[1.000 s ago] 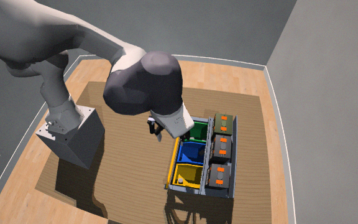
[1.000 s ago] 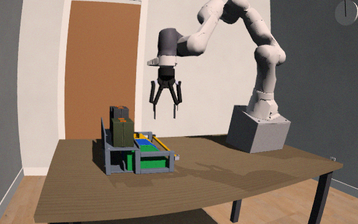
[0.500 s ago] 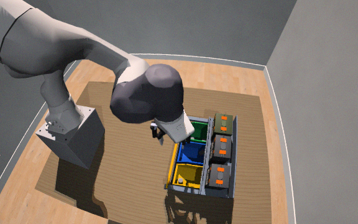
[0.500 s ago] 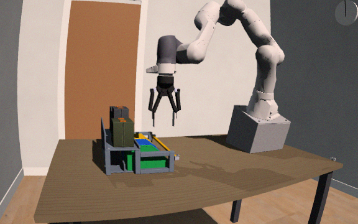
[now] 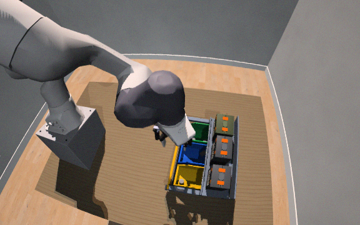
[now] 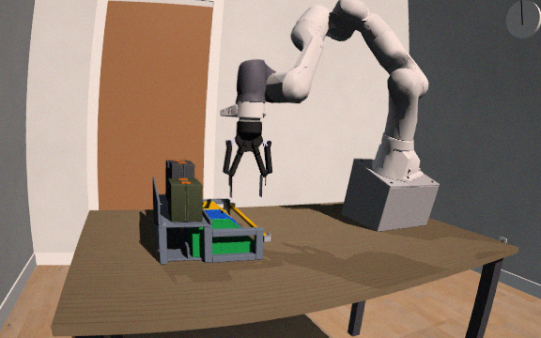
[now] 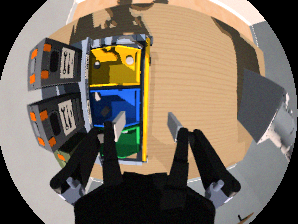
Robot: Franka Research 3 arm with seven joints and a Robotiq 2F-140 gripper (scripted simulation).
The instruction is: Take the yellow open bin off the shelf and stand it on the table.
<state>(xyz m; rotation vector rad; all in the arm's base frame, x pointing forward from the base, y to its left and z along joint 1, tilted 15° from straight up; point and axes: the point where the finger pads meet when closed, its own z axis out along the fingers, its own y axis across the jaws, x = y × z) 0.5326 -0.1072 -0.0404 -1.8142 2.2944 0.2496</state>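
Right now the yellow rail is 9 cm below my hand. Also, from my hand: yellow open bin: 13 cm to the right, 11 cm below, 8 cm ahead; blue bin: 11 cm below, 10 cm ahead, 3 cm to the right; green bin: 13 cm ahead, 11 cm below, 8 cm to the left.
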